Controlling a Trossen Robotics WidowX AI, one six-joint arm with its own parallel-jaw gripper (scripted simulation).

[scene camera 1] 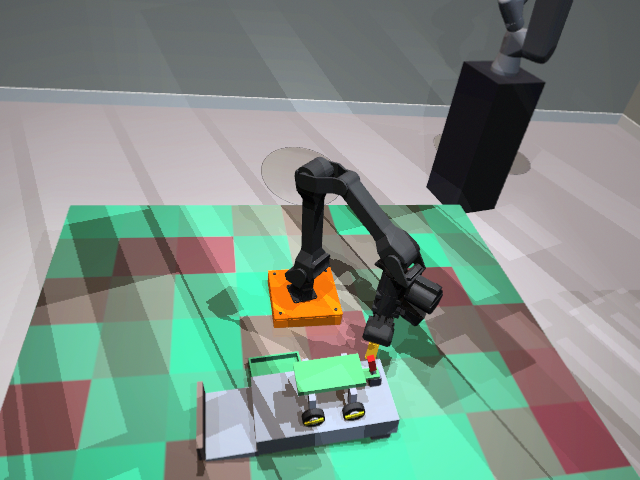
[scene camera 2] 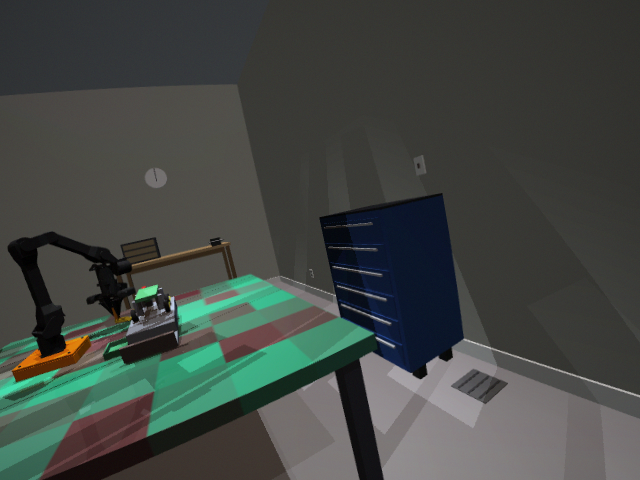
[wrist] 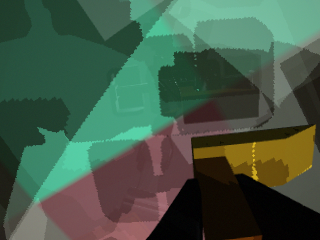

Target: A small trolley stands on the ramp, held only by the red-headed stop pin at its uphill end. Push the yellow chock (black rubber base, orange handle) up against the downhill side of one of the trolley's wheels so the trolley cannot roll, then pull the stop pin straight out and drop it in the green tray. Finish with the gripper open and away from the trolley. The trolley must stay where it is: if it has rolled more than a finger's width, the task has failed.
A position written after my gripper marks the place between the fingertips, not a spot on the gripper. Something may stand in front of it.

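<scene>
My gripper (scene camera 1: 377,334) holds a yellow chock. Trolley (scene camera 1: 342,372), grey ramp (scene camera 1: 278,409). Low end wall (scene camera 2: 168,340), trolley (scene camera 2: 144,295), grey ramp (scene camera 2: 154,322), my gripper (scene camera 2: 117,315). My gripper (wrist: 215,186). The trolley is out of frame in the wrist view.
</scene>
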